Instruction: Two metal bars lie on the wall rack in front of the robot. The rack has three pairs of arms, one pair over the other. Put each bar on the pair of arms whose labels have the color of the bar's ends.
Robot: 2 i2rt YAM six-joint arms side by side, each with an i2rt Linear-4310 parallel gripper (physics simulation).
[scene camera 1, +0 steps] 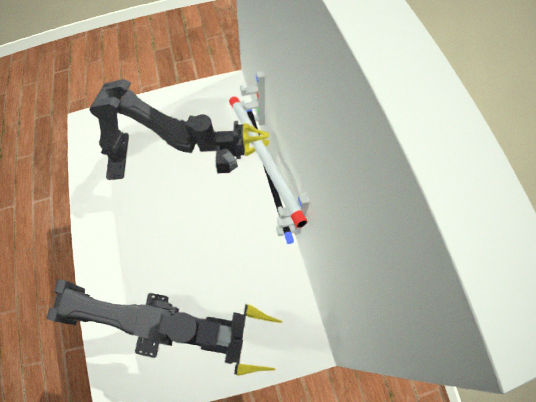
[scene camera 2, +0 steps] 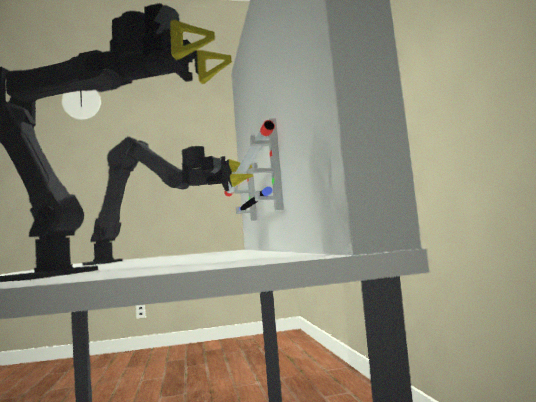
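Pixels of known places: left gripper, between the fingertips: [scene camera 1: 269, 138]; right gripper, between the fingertips: [scene camera 1: 278, 345] [scene camera 2: 223, 48]; left arm's base, origin of its link: [scene camera 1: 118, 156] [scene camera 2: 103, 263]; right arm's base, origin of its link: [scene camera 2: 54, 275].
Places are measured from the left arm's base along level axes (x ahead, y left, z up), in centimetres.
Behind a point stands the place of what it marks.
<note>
The thick pale bar with red ends [scene camera 1: 275, 172] {x 57.5, y -27.4, z 31.1 cm} [scene camera 2: 255, 148] {x 58.6, y -33.2, z 29.5 cm} slants. In scene camera 2 its near end is high by the top arm of the rack [scene camera 1: 262, 102] [scene camera 2: 278, 187]; its far end is lower and out from the rack. Whether it touches an arm is unclear. My left gripper [scene camera 1: 262, 138] {x 56.8, y -14.0, z 26.7 cm} [scene camera 2: 246, 172] {x 56.8, y -14.0, z 26.7 cm} is shut on it, nearer the far end. The black bar with blue ends [scene camera 1: 272, 187] {x 57.1, y -25.2, z 17.0 cm} [scene camera 2: 248, 203] {x 54.6, y -16.0, z 15.8 cm} lies on the lowest arms. My right gripper [scene camera 1: 278, 345] {x 54.5, y -71.2, z 40.2 cm} [scene camera 2: 222, 47] {x 54.5, y -71.2, z 40.2 cm} is open and empty, away from the rack. Red and green labels show lower, blue at the top.
The rack hangs on the grey wall panel [scene camera 1: 360, 175] {x 67.0, y -49.2, z 71.2 cm} [scene camera 2: 300, 100] {x 69.3, y -60.3, z 32.7 cm}, which stands on the white table [scene camera 1: 190, 240] {x 29.1, y -35.0, z 0.0 cm} [scene camera 2: 200, 280] {x 49.6, y -83.6, z -1.4 cm}. In scene camera 1 the right arm extends over the table's lower part, well apart from the left arm.
</note>
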